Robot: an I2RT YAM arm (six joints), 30 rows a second.
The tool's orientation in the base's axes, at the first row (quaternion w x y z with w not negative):
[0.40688 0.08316 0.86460 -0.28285]
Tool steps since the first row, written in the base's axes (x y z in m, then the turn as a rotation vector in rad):
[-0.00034 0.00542 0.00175 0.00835 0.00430 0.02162]
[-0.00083 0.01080 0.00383 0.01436 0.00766 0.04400]
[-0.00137 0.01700 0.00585 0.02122 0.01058 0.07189]
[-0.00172 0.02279 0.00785 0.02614 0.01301 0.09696]
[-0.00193 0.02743 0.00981 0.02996 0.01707 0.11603]
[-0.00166 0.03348 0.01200 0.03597 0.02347 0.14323]
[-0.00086 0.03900 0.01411 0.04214 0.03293 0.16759]
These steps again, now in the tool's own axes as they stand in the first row. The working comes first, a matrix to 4 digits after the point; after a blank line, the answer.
The tool's axes in the first row as the columns of a matrix, in the base's axes (used below as rounded here):
[-0.6551 0.3740 0.6565]
[-0.0864 0.8262 -0.5568]
[-0.7506 -0.4214 -0.5089]

[-0.00156 0.00361 -0.00413 -0.02207 -0.00244 -0.00791]
[-0.00326 0.00700 -0.00851 -0.04310 -0.00684 -0.01723]
[-0.00496 0.01107 -0.01334 -0.06878 -0.01362 -0.02854]
[-0.00673 0.01488 -0.01781 -0.09103 -0.02033 -0.03943]
[-0.00847 0.01781 -0.02153 -0.10819 -0.02359 -0.04888]
[-0.01081 0.02198 -0.02584 -0.13310 -0.02751 -0.06234]
[-0.01340 0.02595 -0.02946 -0.15624 -0.02766 -0.07596]

